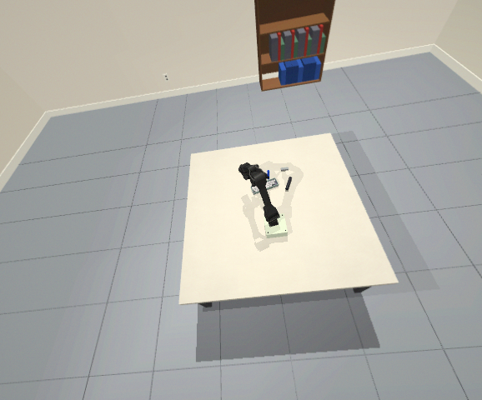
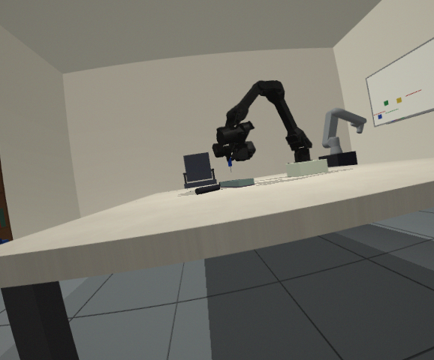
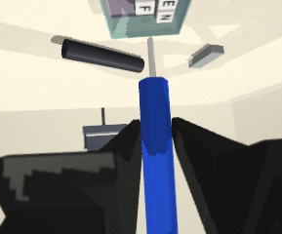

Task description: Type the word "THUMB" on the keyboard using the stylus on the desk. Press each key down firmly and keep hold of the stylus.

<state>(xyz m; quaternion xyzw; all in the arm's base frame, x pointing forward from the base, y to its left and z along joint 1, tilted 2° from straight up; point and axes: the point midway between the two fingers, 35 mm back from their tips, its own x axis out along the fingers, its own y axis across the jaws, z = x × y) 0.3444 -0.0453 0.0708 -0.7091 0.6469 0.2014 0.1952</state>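
Now: the white pen 120 mm ahead of my gripper tip and 110 mm below it. Round my gripper tip: blue stylus (10 mm below); small grey block (120 mm ahead, 170 mm to the right, 120 mm below); grey stylus tip (50 mm below).
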